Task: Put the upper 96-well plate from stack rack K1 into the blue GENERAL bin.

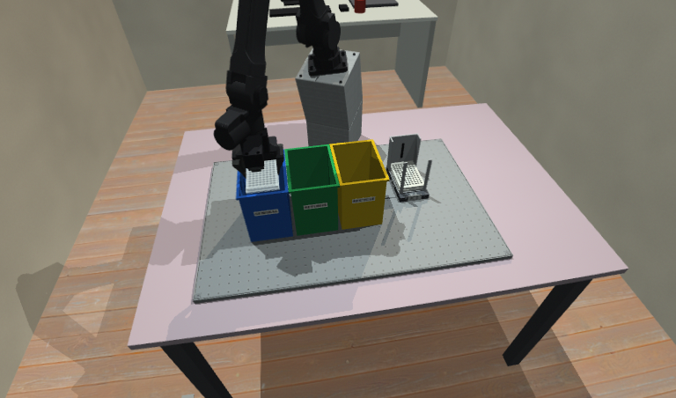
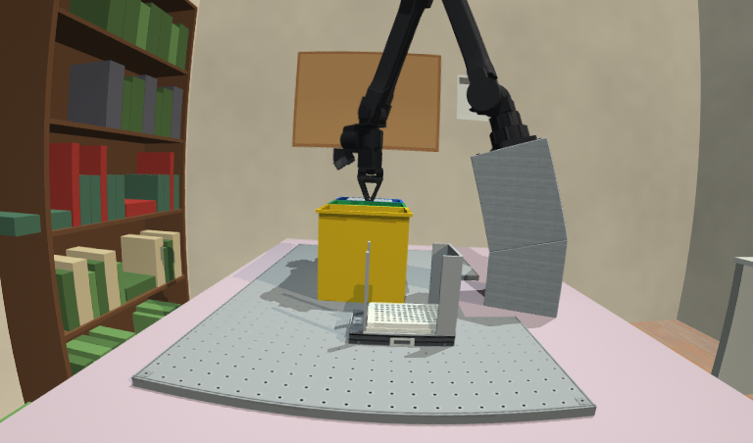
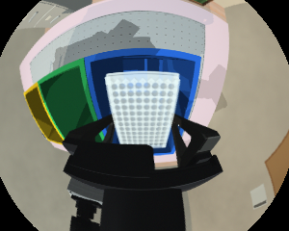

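The blue bin labelled GENERAL is 90 mm below my hand. From my hand the other things lie so: yellow bin (30 mm behind, 260 mm to the left, 90 mm below); green bin (20 mm behind, 130 mm to the left, 90 mm below).
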